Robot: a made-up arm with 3 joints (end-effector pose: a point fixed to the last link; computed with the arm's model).
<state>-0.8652 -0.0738 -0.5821</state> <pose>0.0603 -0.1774 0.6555 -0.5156 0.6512 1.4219</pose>
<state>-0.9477 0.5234 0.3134</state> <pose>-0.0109 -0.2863 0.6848 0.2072 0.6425 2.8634</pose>
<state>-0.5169 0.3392 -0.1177</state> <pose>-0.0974 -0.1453 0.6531 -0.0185 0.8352 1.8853</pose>
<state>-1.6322 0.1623 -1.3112</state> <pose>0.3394 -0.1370 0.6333 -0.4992 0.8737 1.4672</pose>
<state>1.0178 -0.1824 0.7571</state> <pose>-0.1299 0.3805 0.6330 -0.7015 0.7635 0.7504</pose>
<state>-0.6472 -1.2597 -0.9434</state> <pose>0.0404 -0.1653 0.7760 -0.7153 -0.5248 0.8460</pose>
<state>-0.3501 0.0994 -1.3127</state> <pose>0.0193 -0.1481 0.6400 -0.4844 0.8115 0.1947</pose>
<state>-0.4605 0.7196 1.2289</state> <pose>-0.1815 -0.2615 0.7549 0.0011 0.1247 3.0614</pose>
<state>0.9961 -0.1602 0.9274</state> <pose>-0.1594 0.3786 0.6327 -0.6601 0.7848 0.9689</pose>
